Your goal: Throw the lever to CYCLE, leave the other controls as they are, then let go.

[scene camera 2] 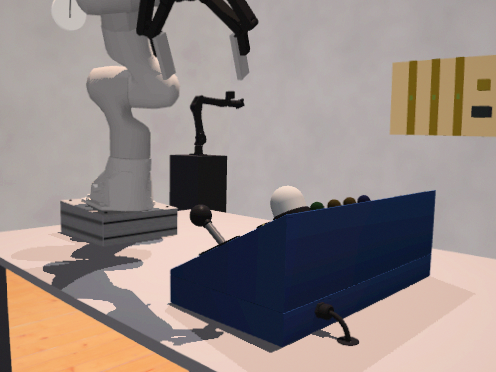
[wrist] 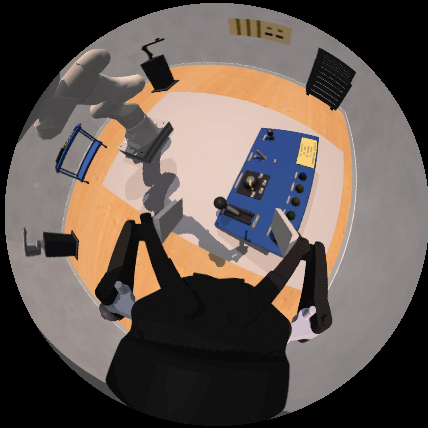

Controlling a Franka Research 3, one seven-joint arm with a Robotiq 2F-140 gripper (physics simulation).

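Observation:
The lever is a grey shaft with a black ball knob (scene camera 2: 201,215) (wrist: 220,202) on the sloped face of the blue control panel (scene camera 2: 350,255) (wrist: 280,170). It leans toward the panel's low edge, on the robot base's side. Its slot plate lies at the panel's near end in the wrist view; the lettering beside it is too small to read. My gripper (scene camera 2: 202,67) (wrist: 227,212) is open and empty, fingers wide apart. It hangs high above the panel and the knob, touching neither. In the wrist view the right finger covers part of the panel's near corner.
The panel also bears a rotary knob (wrist: 250,182), small switches, a row of coloured buttons (wrist: 299,188), a yellow label (wrist: 306,152) and a white dome (scene camera 2: 287,201). A black cable (scene camera 2: 343,322) leaves its back. The robot base (scene camera 2: 119,222) (wrist: 150,145) stands on the same table (scene camera 2: 425,325).

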